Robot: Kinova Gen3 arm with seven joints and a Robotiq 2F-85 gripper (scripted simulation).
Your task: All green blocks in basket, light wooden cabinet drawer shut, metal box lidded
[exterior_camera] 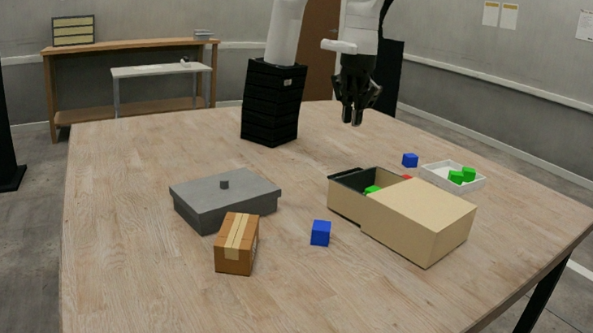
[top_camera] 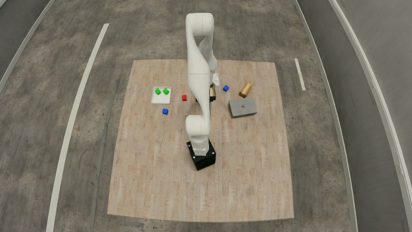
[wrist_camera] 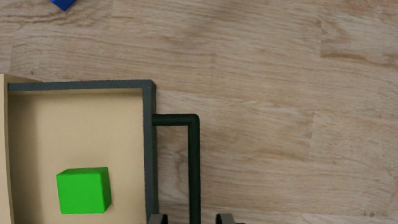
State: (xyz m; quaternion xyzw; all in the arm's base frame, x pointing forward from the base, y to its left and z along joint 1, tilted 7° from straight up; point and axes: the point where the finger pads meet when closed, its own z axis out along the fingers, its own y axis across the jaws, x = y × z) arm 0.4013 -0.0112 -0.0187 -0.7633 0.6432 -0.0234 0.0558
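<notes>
Now: hand 90 mm short of the drawer, 20 mm to the right of it and 150 mm above it. Also, from my hand: light wooden cabinet 150 mm ahead, 30 mm to the left, 150 mm below; lid 20 mm behind, 280 mm to the right, 140 mm below; red block 40 mm ahead, 170 mm to the left, 170 mm below.
</notes>
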